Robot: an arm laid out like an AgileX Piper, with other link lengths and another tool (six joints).
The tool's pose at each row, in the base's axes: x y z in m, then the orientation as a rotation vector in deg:
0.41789 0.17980 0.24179 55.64 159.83 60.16
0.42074 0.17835 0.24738 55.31 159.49 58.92
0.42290 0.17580 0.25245 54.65 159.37 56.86
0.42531 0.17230 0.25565 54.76 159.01 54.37
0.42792 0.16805 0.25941 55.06 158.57 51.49
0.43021 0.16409 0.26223 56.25 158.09 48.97
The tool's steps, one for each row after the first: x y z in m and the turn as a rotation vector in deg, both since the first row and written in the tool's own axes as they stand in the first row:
-0.00198 0.00406 -0.00459 0.38 -0.90 -0.40
-0.00411 0.00679 -0.00957 1.24 -2.04 -1.08
-0.00735 0.00799 -0.01362 2.27 -3.52 -1.31
-0.01106 0.00919 -0.01850 3.51 -5.21 -1.45
-0.01453 0.00982 -0.02255 4.66 -6.69 -0.93

